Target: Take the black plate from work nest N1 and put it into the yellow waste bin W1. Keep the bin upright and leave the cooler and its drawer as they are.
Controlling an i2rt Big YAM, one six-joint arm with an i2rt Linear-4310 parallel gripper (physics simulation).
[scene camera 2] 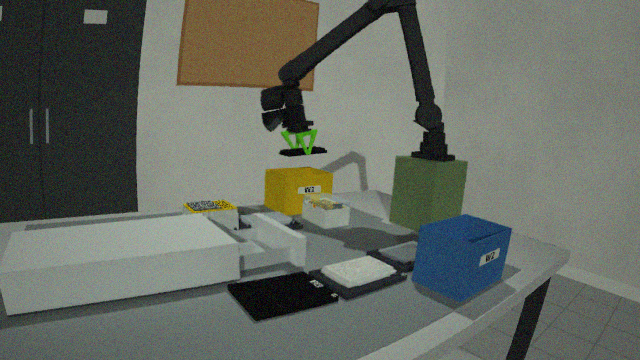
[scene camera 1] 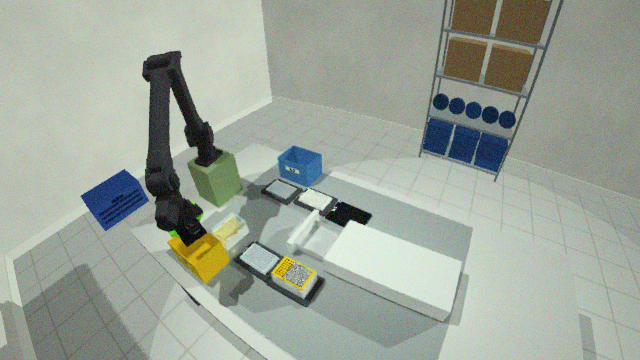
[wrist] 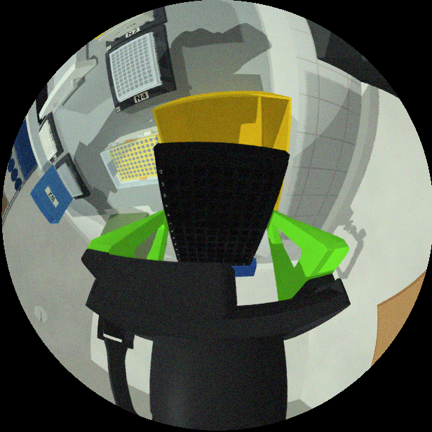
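Pixels of known places: gripper, between the fingertips: (scene camera 2: 302,153); arm's base, origin of its link: (scene camera 2: 433,158) (scene camera 1: 209,158).
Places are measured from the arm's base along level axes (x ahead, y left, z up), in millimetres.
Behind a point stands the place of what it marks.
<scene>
The black plate (scene camera 1: 192,234) {x 260, y -362, z -16 mm} (scene camera 2: 290,152) {x 285, y -326, z -17 mm} (wrist: 220,190) is held roughly level between the green fingers of my gripper (scene camera 1: 186,224) {x 220, y -347, z -25 mm} (scene camera 2: 300,142) {x 220, y -347, z -25 mm} (wrist: 217,214), which is shut on it by two opposite sides. The yellow bin W1 (scene camera 1: 212,261) {x 307, y -367, z -135 mm} (scene camera 2: 284,191) {x 315, y -308, z -130 mm} (wrist: 200,122) stands upright below, with a gap between plate and rim in scene camera 2. In the wrist view the plate hides part of the bin's opening. The white cooler (scene camera 1: 395,265) {x 892, y -128, z -121 mm} (scene camera 2: 120,245) {x 889, y -72, z -121 mm} has its drawer (scene camera 1: 320,237) {x 587, y -61, z -191 mm} (scene camera 2: 280,237) {x 537, y -46, z -153 mm} pulled open. I cannot identify nest N1 by a readable label.
A clear box with a yellow rack (scene camera 1: 230,230) {x 275, y -219, z -135 mm} (scene camera 2: 326,215) {x 295, y -149, z -167 mm} (wrist: 132,162) stands close beside the bin. Nest N4 (wrist: 167,82) holds a pale plate; a yellow-topped box (scene camera 1: 295,275) {x 603, y -285, z -128 mm} is beyond. Blue bin W2 (scene camera 1: 300,167) {x 361, y 212, z -97 mm} (scene camera 2: 450,265) {x 408, y 296, z -140 mm} (wrist: 50,195) stands near other nests.
</scene>
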